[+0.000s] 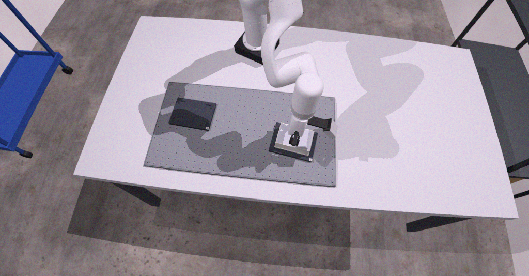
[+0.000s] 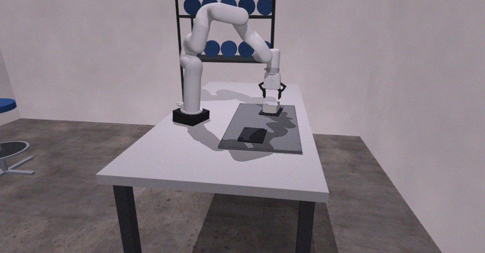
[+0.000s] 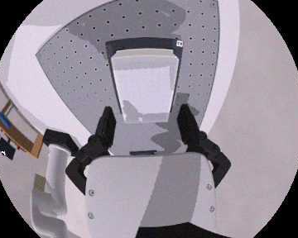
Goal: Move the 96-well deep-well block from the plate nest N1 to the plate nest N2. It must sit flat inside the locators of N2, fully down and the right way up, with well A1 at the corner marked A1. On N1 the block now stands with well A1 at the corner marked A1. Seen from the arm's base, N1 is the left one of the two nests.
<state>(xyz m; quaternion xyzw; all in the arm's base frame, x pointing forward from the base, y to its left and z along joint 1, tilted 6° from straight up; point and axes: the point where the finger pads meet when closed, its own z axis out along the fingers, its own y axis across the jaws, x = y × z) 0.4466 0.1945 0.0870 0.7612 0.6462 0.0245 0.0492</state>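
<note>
Right now the white deep-well block is 6 cm below my hand.
</note>
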